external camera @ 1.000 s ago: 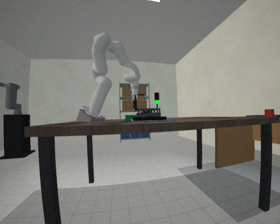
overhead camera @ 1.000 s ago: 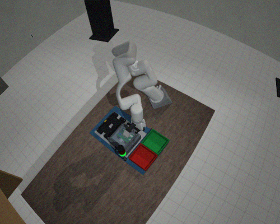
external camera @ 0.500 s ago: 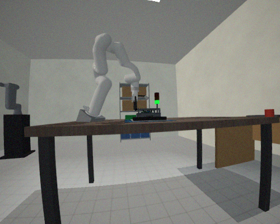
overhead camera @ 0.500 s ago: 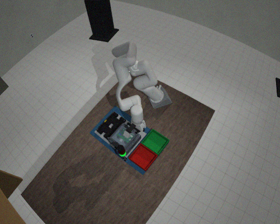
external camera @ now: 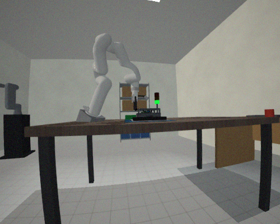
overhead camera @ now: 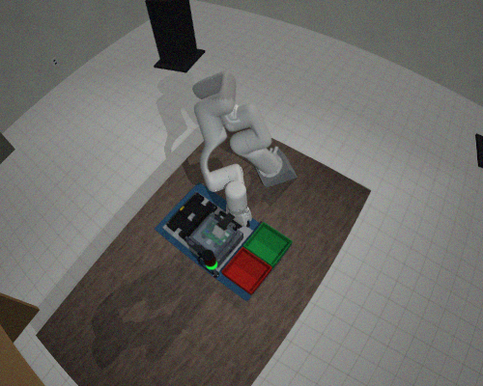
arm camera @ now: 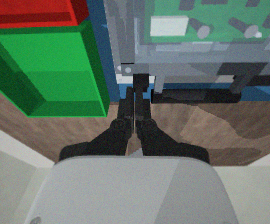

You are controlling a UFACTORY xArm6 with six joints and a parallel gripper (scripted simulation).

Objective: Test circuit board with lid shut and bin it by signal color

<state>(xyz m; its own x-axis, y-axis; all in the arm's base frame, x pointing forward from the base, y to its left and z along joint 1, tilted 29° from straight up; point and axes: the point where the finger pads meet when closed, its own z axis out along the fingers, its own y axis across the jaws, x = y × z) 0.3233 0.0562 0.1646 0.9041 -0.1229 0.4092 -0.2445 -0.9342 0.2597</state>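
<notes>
Right now the black latch block is 20 mm ahead of my hand, 10 mm to the right of it and 20 mm below it. Also, from my hand: tester lid 70 mm ahead, 80 mm to the right, 20 mm below; then tester plate 70 mm ahead, 80 mm to the right, 40 mm below; then green circuit board 60 mm ahead, 80 mm to the right, 40 mm below.
</notes>
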